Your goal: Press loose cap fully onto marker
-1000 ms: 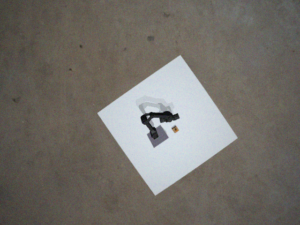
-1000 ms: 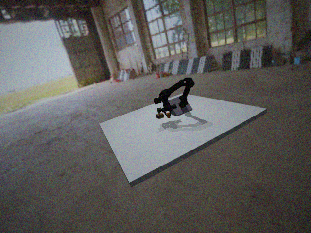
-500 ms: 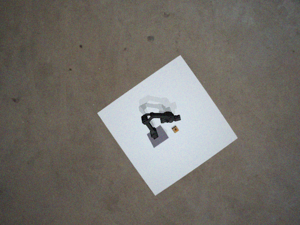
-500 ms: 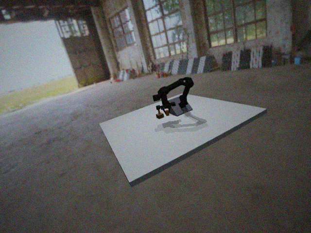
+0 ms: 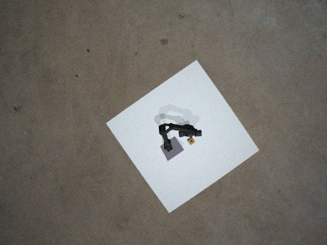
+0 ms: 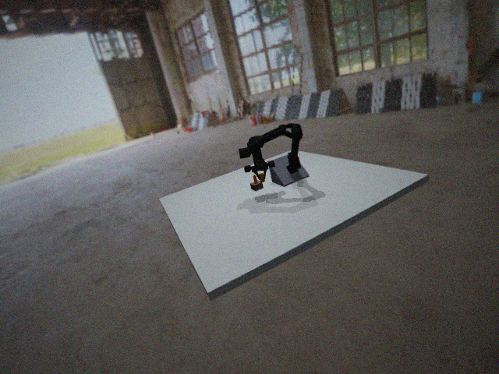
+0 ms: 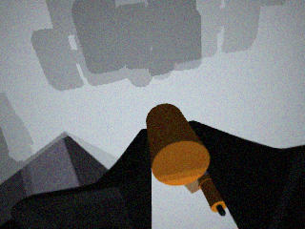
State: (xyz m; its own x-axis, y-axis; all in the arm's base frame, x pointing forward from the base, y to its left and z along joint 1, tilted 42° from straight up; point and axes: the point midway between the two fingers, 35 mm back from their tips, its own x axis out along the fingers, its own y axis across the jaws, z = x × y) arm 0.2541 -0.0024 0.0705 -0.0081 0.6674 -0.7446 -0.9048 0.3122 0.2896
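Now: the holder block 120 mm to the right of my gripper tip and 80 mm below it. Also, from my gripper tip: orange cap (10 mm above).
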